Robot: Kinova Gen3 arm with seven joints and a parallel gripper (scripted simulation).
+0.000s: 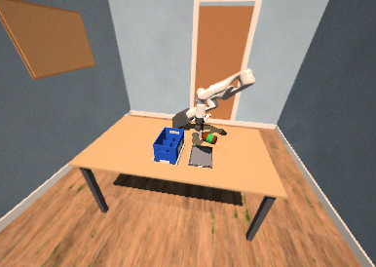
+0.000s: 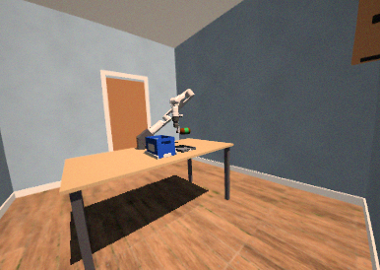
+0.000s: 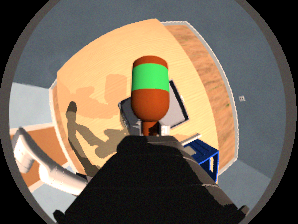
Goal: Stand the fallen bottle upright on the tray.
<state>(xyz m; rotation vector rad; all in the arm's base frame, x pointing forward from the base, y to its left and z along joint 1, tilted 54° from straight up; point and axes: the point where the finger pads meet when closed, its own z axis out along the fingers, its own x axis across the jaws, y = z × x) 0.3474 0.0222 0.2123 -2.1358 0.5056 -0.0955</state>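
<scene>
Now: hand 50 mm to the right of the bottle, 20 mm short of it and 10 mm above it. Also, from my hand: blue crate: 260 mm to the right, 120 mm below, 50 mm ahead; tray: 190 mm below, 30 mm ahead, 20 mm to the left.
</scene>
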